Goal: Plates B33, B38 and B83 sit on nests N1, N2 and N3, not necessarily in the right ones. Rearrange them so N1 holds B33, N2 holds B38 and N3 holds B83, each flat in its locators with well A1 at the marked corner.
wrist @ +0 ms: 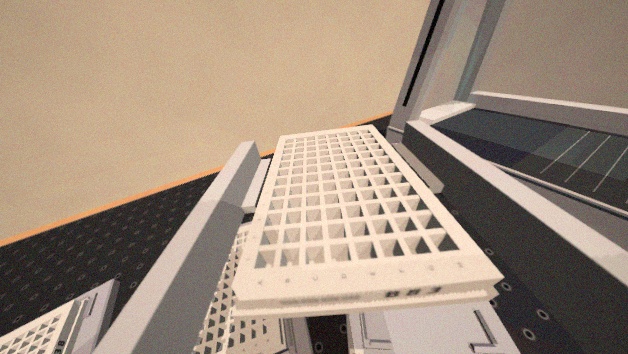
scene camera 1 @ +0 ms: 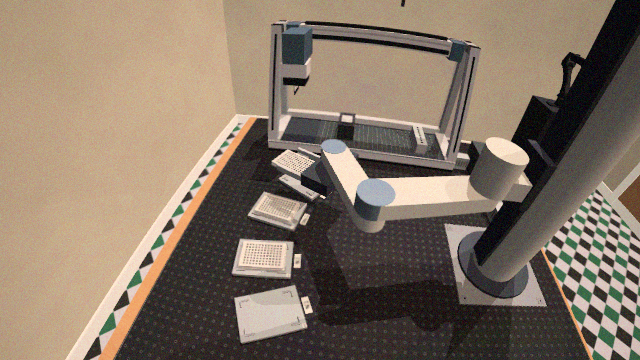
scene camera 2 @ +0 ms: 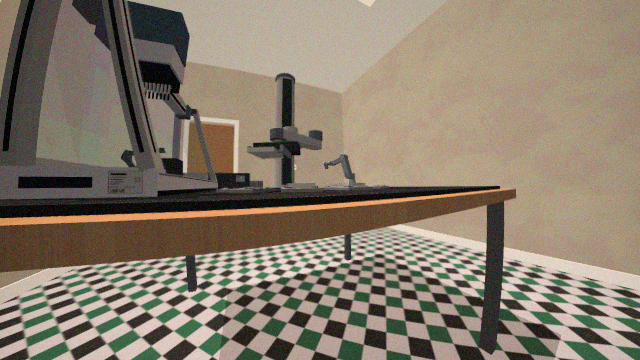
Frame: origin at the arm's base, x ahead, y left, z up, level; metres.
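Seen in the pictures: gripper, between the fingertips: (wrist: 329, 144) (scene camera 1: 288, 158) (scene camera 2: 264, 148); arm's base, origin of its link: (scene camera 1: 491, 264).
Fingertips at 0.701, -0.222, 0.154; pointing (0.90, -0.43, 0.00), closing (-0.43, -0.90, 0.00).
Offsets run from my fingertips to a thing's top centre, as dx, dy, dz. "pt": to the spot under its first point.
My gripper (scene camera 1: 295, 163) (wrist: 329, 144) is shut on plate B83 {-0.022, +0.011, -0.004} (scene camera 1: 291, 161) (wrist: 345, 267), whose label shows in the wrist view. It holds the plate level above the back nest {-0.047, -0.049, -0.125} (scene camera 1: 295, 185) (wrist: 425, 325). In scene camera 1 the front nest {-0.048, +0.457, -0.125} (scene camera 1: 270, 315), N1, is bare. The second nest {+0.010, +0.299, -0.124} (scene camera 1: 260, 274) (wrist: 102, 310), N2, bears a plate {+0.010, +0.299, -0.115} (scene camera 1: 262, 254) (wrist: 35, 332) with "38" on its edge. The third nest {pt +0.081, +0.147, -0.124} (scene camera 1: 255, 213), N3, bears another plate {+0.016, +0.111, -0.115} (scene camera 1: 280, 207) (wrist: 255, 342), its label unreadable. The gripper and held plate partly hide the back nest.
The liquid handler's gantry frame {pt +0.126, -0.289, +0.111} (scene camera 1: 274, 90) (scene camera 2: 127, 85) stands close behind the back nest. My arm's column (scene camera 1: 560, 200) (scene camera 2: 285, 102) stands at the right in scene camera 1. Small marker cards lie beside the nests. A small jointed arm (scene camera 2: 345, 167) shows in scene camera 2.
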